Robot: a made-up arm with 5 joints.
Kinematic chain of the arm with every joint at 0, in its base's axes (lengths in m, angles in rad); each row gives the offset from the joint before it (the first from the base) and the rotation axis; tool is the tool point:
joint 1: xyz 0 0 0.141 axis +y
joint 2: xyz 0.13 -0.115 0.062 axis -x
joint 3: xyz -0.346 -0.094 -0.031 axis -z
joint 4: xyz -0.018 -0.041 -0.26 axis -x
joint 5: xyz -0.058 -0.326 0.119 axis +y
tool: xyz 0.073 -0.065 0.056
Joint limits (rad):
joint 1: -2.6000..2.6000
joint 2: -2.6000..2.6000
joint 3: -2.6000..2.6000
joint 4: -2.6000..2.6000
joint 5: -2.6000..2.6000
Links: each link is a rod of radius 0.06 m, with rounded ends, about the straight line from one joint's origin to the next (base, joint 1, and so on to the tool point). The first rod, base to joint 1, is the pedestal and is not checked.
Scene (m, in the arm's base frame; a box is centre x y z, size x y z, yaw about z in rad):
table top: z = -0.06
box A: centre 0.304 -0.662 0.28 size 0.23 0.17 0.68 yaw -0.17
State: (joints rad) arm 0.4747 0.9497 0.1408 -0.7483 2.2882
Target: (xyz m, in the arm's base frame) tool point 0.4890 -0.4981 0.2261
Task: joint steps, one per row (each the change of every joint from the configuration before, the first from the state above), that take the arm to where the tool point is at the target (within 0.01 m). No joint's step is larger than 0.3 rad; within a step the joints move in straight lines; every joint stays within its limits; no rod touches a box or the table.
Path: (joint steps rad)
1: 0.2576 0.2407 0.1078 0.2046 -0.0824
2: 0.2576 0.2407 0.1078 0.2046 -0.0824
3: 0.2576 0.2407 0.1078 0.2046 -0.0823
4: 0.0391 -0.0529 -0.2817 -0.0107 0.0181
5: 0.0392 -0.0529 -0.2818 -0.0107 0.0182
6: 0.0392 -0.0530 -0.2818 -0.0106 0.0181
7: 0.0391 -0.0529 -0.2817 -0.0107 0.0181

